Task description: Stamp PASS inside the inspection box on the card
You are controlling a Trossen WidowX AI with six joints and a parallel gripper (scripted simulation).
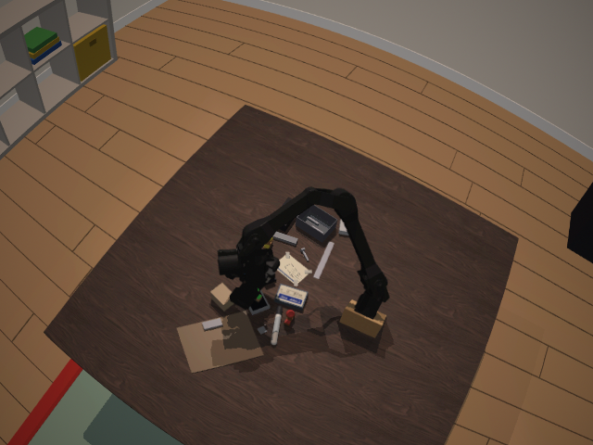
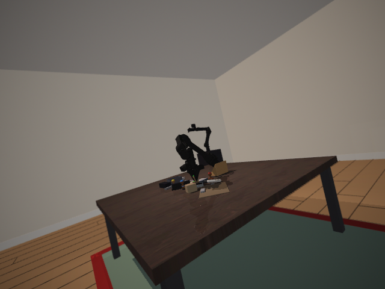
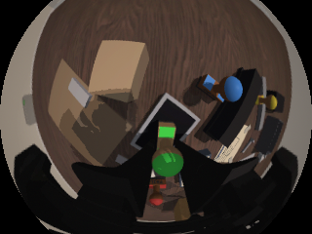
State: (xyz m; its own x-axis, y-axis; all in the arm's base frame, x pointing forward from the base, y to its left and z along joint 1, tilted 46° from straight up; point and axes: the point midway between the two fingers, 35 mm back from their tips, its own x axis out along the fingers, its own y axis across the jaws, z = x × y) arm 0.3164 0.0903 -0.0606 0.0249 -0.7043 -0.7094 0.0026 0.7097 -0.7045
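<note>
Now: the green-knobbed stamp right at my gripper tip. From my gripper tip the other things lie so: cardboard cube: 8 cm ahead, 5 cm to the left, 2 cm below; then dark ink pad: 4 cm below; then blue stamp: 7 cm ahead, 7 cm to the right, 2 cm below.
</note>
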